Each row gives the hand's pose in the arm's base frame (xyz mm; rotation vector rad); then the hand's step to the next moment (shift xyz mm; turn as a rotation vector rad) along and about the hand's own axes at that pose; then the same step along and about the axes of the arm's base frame.
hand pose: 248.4 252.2 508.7 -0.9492 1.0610 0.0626
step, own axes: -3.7 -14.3 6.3 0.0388 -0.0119 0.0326
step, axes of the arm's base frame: 9.2 -3.1 12.8 0.0491 0.0003 -0.0173
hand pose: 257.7 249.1 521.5 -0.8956 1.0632 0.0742
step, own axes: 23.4 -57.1 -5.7 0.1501 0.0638 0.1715
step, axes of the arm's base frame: 34.1 -49.6 15.0 0.1727 0.1035 -0.1244
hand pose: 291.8 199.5 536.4 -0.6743 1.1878 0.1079
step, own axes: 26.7 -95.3 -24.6 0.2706 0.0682 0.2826
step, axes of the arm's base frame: 30.3 -96.6 12.2 0.3092 0.1348 -0.2097
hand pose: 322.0 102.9 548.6 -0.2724 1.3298 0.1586
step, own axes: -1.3 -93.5 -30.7 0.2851 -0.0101 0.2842
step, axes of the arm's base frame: -3.9 -98.2 4.5 0.3351 0.0597 -0.2152
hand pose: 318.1 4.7 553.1 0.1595 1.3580 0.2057
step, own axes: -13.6 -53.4 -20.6 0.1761 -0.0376 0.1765
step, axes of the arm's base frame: -20.0 -55.2 -3.7 0.2096 0.0064 -0.1400
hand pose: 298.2 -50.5 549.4 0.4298 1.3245 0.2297
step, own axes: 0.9 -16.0 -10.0 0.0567 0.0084 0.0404
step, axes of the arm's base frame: -10.7 -12.3 -9.5 0.0532 0.0233 -0.0393
